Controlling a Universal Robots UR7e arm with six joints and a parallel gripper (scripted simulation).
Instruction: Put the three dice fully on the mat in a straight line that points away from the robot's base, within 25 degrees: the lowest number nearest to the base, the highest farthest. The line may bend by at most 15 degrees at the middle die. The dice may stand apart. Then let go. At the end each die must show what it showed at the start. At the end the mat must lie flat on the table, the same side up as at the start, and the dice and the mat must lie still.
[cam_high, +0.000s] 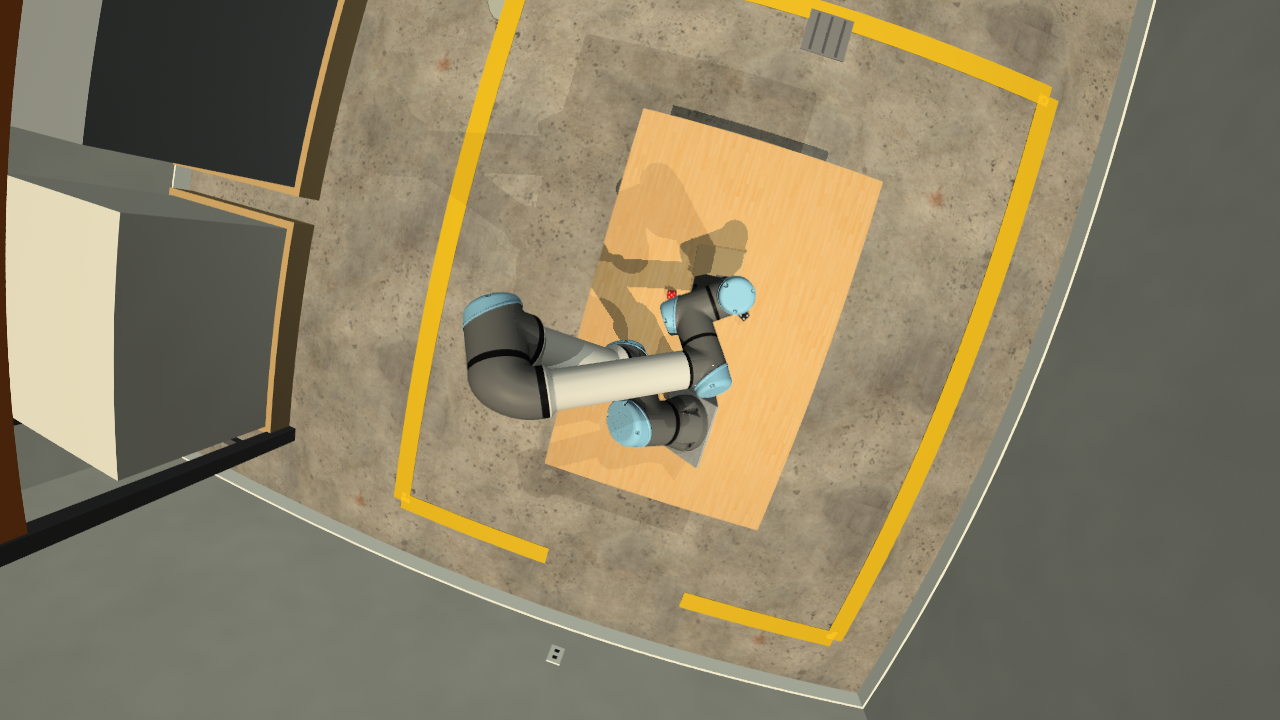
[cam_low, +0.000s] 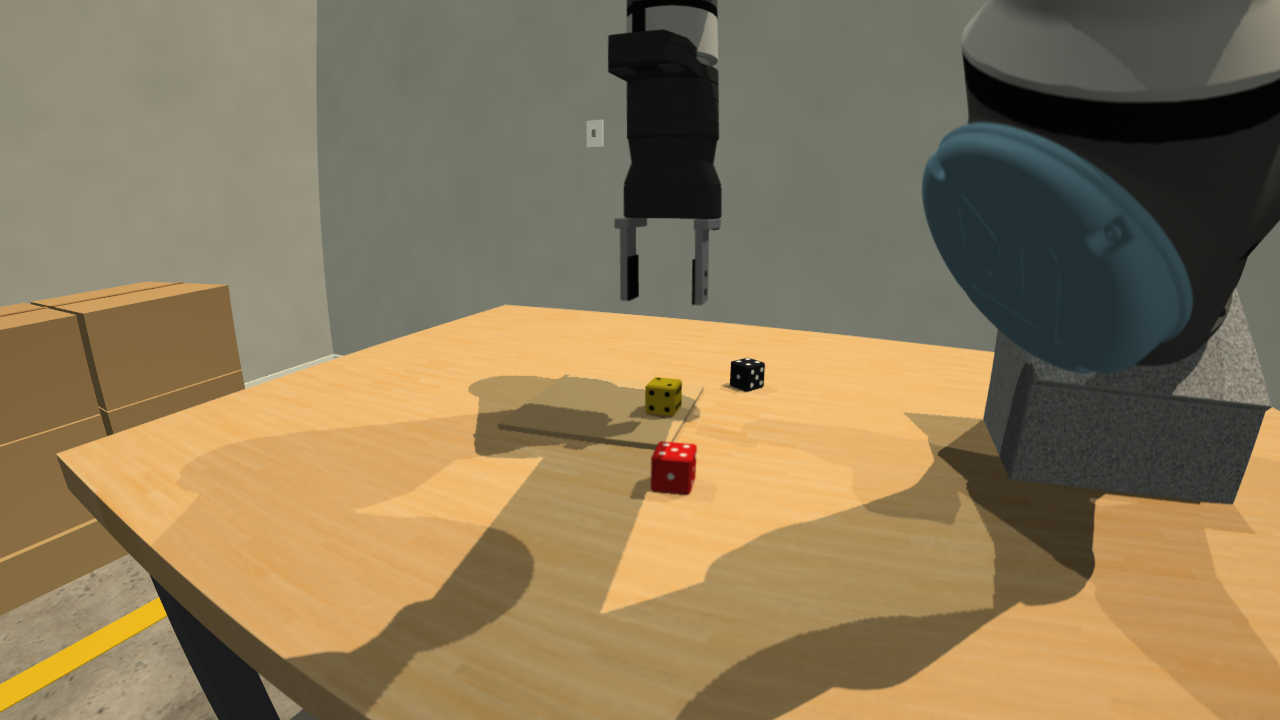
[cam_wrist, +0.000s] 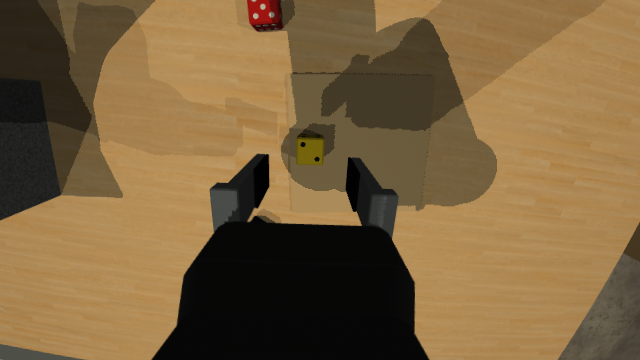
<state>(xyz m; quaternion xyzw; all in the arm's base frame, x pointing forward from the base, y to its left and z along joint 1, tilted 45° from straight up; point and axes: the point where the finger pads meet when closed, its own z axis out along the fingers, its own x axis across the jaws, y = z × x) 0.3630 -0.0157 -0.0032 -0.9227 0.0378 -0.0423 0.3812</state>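
Now: hand 100 mm above the black die, 90 mm to the left of it and 60 mm past it. From my hand the other things lie so: tan mat (110 mm below, 50 mm ahead); red die (120 mm to the left, 100 mm below, 40 mm behind); yellow die (100 mm below).
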